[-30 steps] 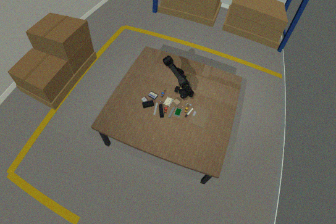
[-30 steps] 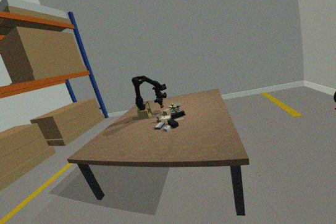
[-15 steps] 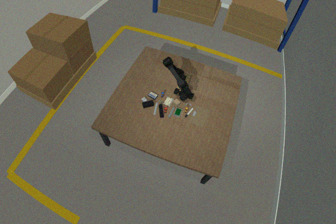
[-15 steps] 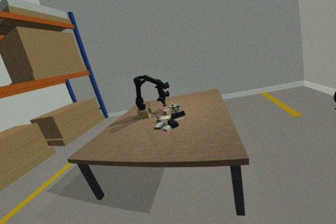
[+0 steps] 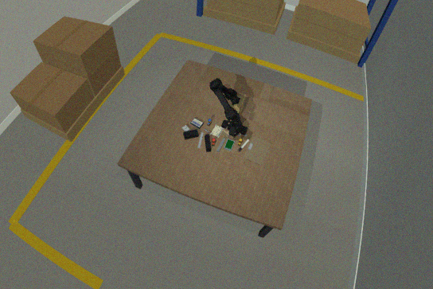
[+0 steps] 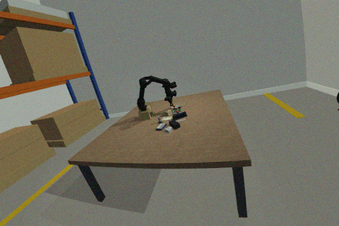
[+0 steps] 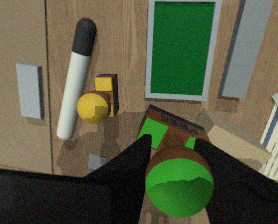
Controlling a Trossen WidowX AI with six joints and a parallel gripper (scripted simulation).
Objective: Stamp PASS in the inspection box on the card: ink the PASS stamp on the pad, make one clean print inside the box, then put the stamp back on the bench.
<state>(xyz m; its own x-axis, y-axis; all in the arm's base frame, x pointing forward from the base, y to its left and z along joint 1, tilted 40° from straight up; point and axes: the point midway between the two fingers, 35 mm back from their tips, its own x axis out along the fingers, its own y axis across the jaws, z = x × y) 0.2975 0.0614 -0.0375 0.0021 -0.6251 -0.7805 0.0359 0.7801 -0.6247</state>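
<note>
Now: gripper tip 5 cm short of the green ink pad, 1 cm to the left of it and 10 cm above it. Also, from my gripper tip: green stamp right at my gripper tip; yellow-knobbed stamp 6 cm to the left, 8 cm below; tan block 5 cm behind, 6 cm to the right, 8 cm below.
</note>
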